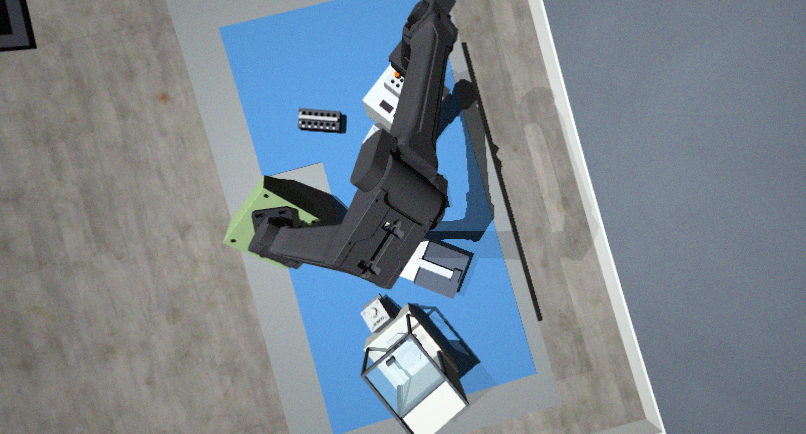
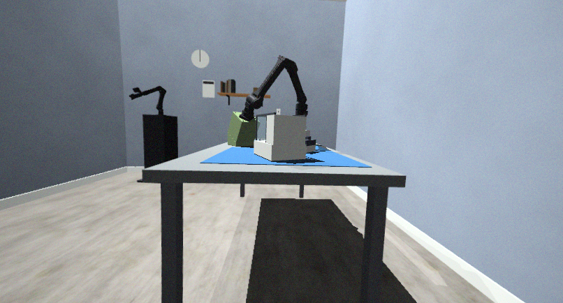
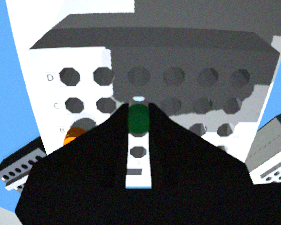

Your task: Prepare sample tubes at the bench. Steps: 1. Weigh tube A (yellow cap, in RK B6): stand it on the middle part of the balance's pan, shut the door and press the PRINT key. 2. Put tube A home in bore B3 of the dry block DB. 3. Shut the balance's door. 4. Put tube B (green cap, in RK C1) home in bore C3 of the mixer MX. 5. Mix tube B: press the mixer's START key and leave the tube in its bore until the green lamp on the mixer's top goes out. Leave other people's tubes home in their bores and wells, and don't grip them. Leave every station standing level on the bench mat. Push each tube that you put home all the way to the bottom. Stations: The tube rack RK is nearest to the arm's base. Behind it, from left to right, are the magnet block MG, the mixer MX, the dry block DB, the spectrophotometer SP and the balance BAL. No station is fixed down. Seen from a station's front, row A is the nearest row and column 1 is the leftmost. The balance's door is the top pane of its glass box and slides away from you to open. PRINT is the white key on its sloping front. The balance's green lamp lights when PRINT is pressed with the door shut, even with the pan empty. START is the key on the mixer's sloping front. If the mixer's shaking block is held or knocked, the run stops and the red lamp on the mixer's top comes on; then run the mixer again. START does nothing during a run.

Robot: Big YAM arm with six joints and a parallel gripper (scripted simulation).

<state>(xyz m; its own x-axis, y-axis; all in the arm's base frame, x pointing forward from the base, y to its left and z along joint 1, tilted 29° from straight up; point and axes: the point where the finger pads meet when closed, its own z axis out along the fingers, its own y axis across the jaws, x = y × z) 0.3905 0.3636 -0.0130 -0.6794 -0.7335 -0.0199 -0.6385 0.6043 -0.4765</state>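
The orange-capped tube lies 3 cm behind my hand, 2 cm to the left of it and 2 cm below it. From my hand the other things lie so: magnet block MG (29 cm behind, 2 cm to the right, 16 cm below); dry block DB (2 cm behind, 31 cm to the right, 15 cm below); mixer's green start key (13 cm behind, 13 cm to the right, 11 cm below).
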